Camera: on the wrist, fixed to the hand. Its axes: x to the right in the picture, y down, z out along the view.
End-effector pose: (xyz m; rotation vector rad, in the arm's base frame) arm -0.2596 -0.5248 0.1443 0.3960 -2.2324 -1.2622
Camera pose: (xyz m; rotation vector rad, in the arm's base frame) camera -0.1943 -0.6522 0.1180 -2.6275 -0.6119 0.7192
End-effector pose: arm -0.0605 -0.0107 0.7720 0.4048 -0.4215 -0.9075
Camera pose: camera -0.0585 -0.0427 0.6300 -0.7902 -1.2094 2.0391
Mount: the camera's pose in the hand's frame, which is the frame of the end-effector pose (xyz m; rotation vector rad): 0.0021 -0.0879 -0.1160 -0.1095 0.9592 -2.9280
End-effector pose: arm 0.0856 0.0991 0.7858 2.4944 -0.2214 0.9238
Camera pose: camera 0.0474 0.2319 0.8316 -0.0250 2.3478 0.1718
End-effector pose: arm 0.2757 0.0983 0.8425 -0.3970 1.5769 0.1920
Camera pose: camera 0.1999 -0.0251 0.8571 2.1102 -0.1805 1.9715
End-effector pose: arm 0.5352 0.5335 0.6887 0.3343 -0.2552 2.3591
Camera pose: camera 0.5754 0.6298 0.5872 -0.4117 0.4138 -0.5800
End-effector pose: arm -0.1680 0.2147 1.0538 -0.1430 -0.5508 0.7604
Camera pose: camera -0.0522 0.1610 0.9839 0.2575 0.4702 -2.1338
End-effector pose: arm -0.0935 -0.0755 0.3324 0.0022 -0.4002 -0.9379
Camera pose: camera -0.1223 -0.1494 0.2103 -0.7557 -0.7356 2.2066
